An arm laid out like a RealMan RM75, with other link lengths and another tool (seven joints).
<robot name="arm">
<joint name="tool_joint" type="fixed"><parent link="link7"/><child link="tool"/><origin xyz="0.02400 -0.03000 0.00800" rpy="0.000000 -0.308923 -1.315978"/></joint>
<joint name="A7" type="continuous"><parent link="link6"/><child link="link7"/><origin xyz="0.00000 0.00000 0.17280" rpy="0.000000 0.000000 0.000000"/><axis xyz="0 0 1"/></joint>
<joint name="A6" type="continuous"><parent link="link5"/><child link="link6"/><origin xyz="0.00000 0.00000 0.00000" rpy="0.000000 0.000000 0.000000"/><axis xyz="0 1 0"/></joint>
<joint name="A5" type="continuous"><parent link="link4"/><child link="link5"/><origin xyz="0.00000 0.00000 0.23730" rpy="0.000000 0.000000 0.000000"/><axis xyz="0 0 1"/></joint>
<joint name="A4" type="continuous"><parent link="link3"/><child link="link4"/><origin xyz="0.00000 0.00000 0.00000" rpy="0.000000 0.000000 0.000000"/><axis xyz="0 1 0"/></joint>
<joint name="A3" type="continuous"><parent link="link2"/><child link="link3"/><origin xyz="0.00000 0.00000 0.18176" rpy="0.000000 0.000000 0.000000"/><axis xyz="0 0 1"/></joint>
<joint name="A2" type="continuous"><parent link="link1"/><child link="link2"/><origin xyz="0.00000 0.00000 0.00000" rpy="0.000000 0.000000 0.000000"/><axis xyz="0 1 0"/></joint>
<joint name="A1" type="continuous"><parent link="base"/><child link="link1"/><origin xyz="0.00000 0.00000 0.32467" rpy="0.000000 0.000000 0.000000"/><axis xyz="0 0 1"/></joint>
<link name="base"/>
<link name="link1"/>
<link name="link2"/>
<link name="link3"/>
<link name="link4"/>
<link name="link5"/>
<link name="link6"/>
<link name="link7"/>
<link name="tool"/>
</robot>
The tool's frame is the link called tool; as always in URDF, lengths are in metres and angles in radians. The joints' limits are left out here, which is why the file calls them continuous.
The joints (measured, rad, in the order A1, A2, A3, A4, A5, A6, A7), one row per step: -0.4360 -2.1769 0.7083 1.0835 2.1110 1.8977 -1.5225; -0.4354 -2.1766 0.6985 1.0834 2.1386 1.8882 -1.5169; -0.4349 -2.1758 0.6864 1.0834 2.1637 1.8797 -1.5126; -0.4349 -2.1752 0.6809 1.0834 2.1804 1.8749 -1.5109; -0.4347 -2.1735 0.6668 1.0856 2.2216 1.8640 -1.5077; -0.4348 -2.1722 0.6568 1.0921 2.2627 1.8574 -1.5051; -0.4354 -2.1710 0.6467 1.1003 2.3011 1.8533 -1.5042; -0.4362 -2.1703 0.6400 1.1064 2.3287 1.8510 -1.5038; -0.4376 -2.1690 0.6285 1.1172 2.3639 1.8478 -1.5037; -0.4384 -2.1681 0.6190 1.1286 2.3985 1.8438 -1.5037; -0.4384 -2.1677 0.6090 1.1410 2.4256 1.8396 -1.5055; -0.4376 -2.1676 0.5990 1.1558 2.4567 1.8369 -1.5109
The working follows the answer.
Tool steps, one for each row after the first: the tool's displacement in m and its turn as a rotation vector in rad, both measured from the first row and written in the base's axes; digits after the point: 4 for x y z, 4 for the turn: -0.0060 0.0005 -0.0004 0.0050 0.0240 0.0128; -0.0120 0.0011 0.0000 0.0115 0.0450 0.0268; -0.0156 0.0013 -0.0001 0.0128 0.0596 0.0350; -0.0245 0.0016 0.0002 0.0165 0.0961 0.0552; -0.0321 0.0012 0.0006 0.0159 0.1344 0.0697; -0.0389 0.0007 0.0017 0.0150 0.1700 0.0831; -0.0436 0.0002 0.0025 0.0135 0.1954 0.0922; -0.0498 0.0001 0.0050 0.0160 0.2288 0.1048; -0.0558 -0.0002 0.0074 0.0183 0.2625 0.1171; -0.0609 -0.0001 0.0106 0.0246 0.2897 0.1300; -0.0667 -0.0006 0.0140 0.0284 0.3201 0.1476
Tool pose at each row, in the base's axes (x y z in m, rotation vector in rad; rounded; the steps above come from the unrounded poses): -0.1615 0.3230 0.1337 1.9340 1.9157 0.2212; -0.1675 0.3235 0.1333 1.9365 1.9451 0.2076; -0.1735 0.3241 0.1337 1.9373 1.9743 0.1985; -0.1771 0.3243 0.1336 1.9369 1.9922 0.1884; -0.1860 0.3245 0.1339 1.9363 2.0368 0.1630; -0.1936 0.3242 0.1343 1.9385 2.0754 0.1295; -0.2004 0.3237 0.1354 1.9398 2.1111 0.0976; -0.2051 0.3232 0.1362 1.9402 2.1357 0.0733; -0.2113 0.3230 0.1387 1.9425 2.1700 0.0460; -0.2173 0.3228 0.1411 1.9448 2.2040 0.0175; -0.2224 0.3229 0.1443 1.9462 2.2360 -0.0004; -0.2282 0.3224 0.1477 1.9418 2.2737 -0.0230

